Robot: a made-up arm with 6 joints. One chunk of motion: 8 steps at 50 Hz.
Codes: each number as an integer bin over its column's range. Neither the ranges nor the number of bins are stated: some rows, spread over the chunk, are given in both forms.
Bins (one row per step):
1: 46 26 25 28 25 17
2: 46 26 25 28 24 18
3: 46 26 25 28 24 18
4: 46 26 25 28 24 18
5: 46 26 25 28 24 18
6: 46 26 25 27 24 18
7: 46 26 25 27 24 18
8: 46 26 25 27 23 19
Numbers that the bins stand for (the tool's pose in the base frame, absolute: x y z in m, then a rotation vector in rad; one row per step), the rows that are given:
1: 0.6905 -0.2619 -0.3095 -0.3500 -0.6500 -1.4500
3: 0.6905 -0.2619 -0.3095 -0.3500 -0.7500 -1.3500
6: 0.6905 -0.2619 -0.3095 -0.4500 -0.7500 -1.3500
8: 0.6905 -0.2619 -0.3095 -0.4500 -0.8500 -1.2500
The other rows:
2: 0.6905 -0.2619 -0.3095 -0.3500 -0.7500 -1.3500
4: 0.6905 -0.2619 -0.3095 -0.3500 -0.7500 -1.3500
5: 0.6905 -0.2619 -0.3095 -0.3500 -0.7500 -1.3500
7: 0.6905 -0.2619 -0.3095 -0.4500 -0.7500 -1.3500

